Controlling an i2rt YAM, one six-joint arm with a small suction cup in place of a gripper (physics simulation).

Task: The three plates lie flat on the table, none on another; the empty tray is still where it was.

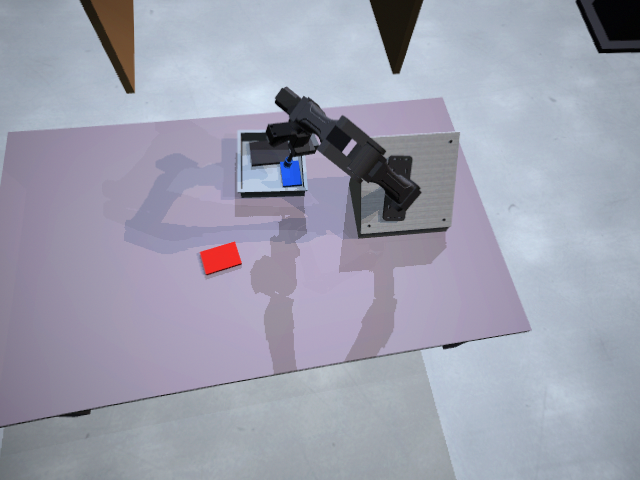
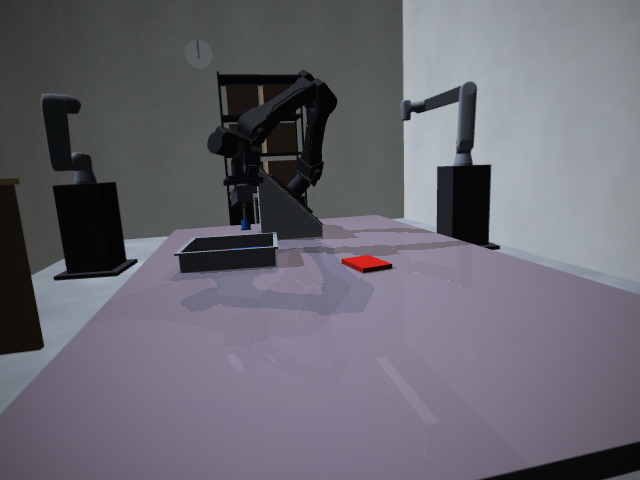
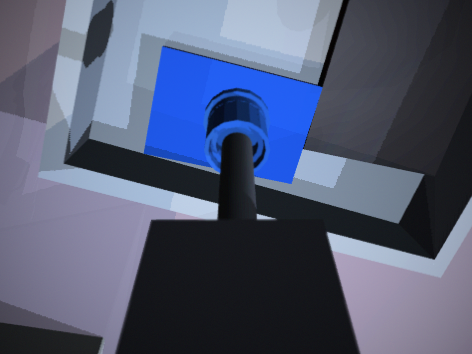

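Pixels of known places: hand, tool point: (image 1: 287, 164) (image 2: 246, 229) (image 3: 236, 118); arm's base, link origin: (image 2: 290, 194).
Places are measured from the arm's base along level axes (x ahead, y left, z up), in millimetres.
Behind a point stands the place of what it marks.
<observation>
A blue plate (image 1: 291, 176) {x 314, y -134, z -129 mm} (image 3: 182, 102) {x 317, y -116, z -128 mm} lies flat in the grey tray (image 1: 240, 172) {x 482, y -136, z -103 mm} (image 2: 227, 259) {x 483, y -178, z -116 mm} (image 3: 126, 190) {x 270, y -101, z -92 mm}, at its right side. A dark grey plate (image 1: 264, 152) {x 403, y -233, z -128 mm} (image 3: 381, 95) {x 358, y -230, z -129 mm} lies in the tray beside it, partly under the arm. A red plate (image 1: 220, 257) {x 542, y 153, z -131 mm} (image 2: 366, 263) {x 562, y 149, z -131 mm} lies flat on the table in front of the tray. My suction cup (image 1: 290, 160) {x 328, y -141, z -69 mm} (image 2: 245, 224) (image 3: 236, 129) hangs above the middle of the blue plate, a little higher than the tray's rim. It holds nothing.
The arm's grey mounting block (image 1: 418, 180) {x -67, y -18, z 15 mm} (image 2: 287, 216) {x 112, y -17, z -65 mm} stands right of the tray. Two other arms on black pedestals (image 2: 89, 227) (image 2: 463, 204) stand off the table. A dark shelf rack (image 2: 223, 134) stands behind. Wooden legs (image 1: 113, 41) show at the back.
</observation>
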